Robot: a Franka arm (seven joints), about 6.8 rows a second.
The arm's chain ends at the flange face. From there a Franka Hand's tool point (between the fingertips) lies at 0.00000 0.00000 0.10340 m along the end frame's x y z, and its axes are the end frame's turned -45 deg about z.
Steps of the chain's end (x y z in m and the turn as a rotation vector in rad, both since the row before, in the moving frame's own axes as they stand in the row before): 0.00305 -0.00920 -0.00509 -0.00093 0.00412 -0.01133; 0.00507 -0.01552 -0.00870 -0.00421 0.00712 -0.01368; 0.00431 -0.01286 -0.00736 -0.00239 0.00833 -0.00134; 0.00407 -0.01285 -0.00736 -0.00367 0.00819 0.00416; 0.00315 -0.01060 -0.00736 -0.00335 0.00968 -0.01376
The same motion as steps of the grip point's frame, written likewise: 0.00890 -0.00398 -0.00509 -0.00357 0.00226 -0.01133; 0.01478 -0.00656 -0.00870 -0.00801 0.00206 -0.01368; 0.01258 -0.00526 -0.00736 -0.00758 0.00420 -0.00134; 0.01229 -0.00534 -0.00736 -0.00839 0.00320 0.00416; 0.01019 -0.00432 -0.00737 -0.00921 0.00448 -0.01376
